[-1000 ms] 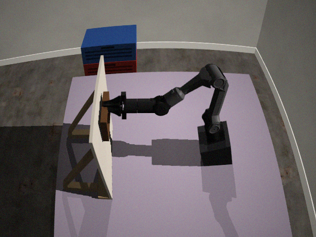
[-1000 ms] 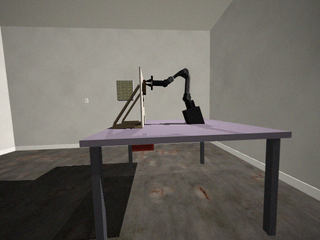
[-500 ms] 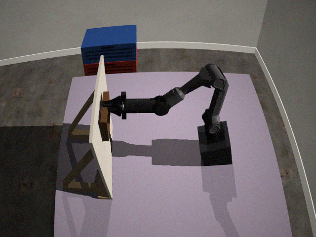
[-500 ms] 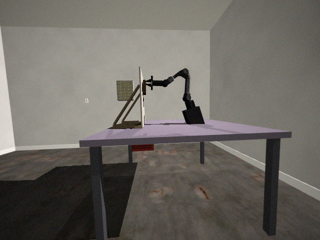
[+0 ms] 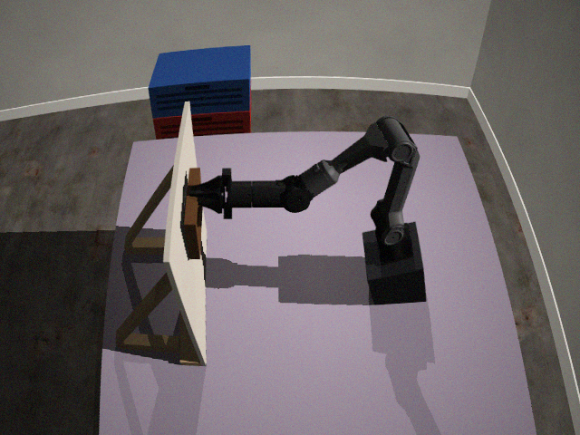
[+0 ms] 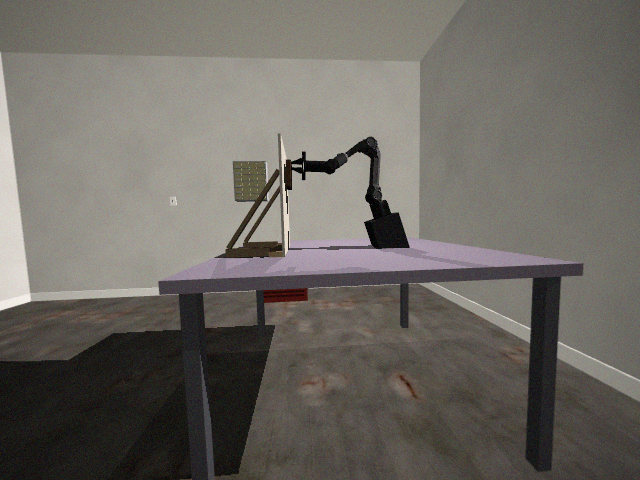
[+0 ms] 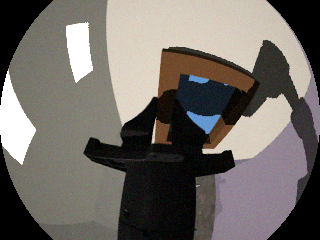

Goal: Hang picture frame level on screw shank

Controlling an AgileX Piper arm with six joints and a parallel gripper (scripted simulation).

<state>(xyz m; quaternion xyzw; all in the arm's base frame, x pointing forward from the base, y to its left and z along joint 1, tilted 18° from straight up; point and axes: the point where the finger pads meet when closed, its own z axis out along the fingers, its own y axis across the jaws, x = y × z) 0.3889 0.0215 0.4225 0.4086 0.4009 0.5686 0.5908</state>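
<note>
My hand is 50 mm above the brown picture frame, 10 mm to the right of it and 10 mm short of it. Also, from my hand: cream board 180 mm below, 30 mm ahead.
</note>
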